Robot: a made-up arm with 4 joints.
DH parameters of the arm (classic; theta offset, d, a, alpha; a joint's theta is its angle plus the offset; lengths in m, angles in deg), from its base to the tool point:
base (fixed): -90 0.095 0.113 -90
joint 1: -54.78 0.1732 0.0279 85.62
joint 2: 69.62 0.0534 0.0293 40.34
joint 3: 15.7 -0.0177 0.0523 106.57
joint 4: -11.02 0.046 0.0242 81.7
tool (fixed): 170 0.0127 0 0
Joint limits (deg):
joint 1: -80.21..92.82
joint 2: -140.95..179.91
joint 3: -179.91..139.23
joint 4: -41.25..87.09
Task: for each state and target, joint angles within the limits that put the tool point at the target. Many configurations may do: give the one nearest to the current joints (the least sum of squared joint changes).
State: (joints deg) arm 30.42 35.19 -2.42 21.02
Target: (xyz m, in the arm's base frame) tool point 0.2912 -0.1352 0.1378
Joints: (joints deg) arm -0.31 7.35 1.72 33.50
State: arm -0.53 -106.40 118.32 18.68
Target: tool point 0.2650 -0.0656 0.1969
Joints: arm -16.82 -76.99 95.31 27.81
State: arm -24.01 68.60 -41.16 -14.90
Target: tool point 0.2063 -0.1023 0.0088
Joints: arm -36.80 82.63 9.46 7.49
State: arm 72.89 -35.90 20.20 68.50
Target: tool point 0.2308 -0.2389 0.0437
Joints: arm 88.31 -42.72 9.26 68.88
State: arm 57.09 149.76 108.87 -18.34
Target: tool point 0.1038 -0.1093 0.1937
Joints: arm 2.12 142.79 128.64 -22.62
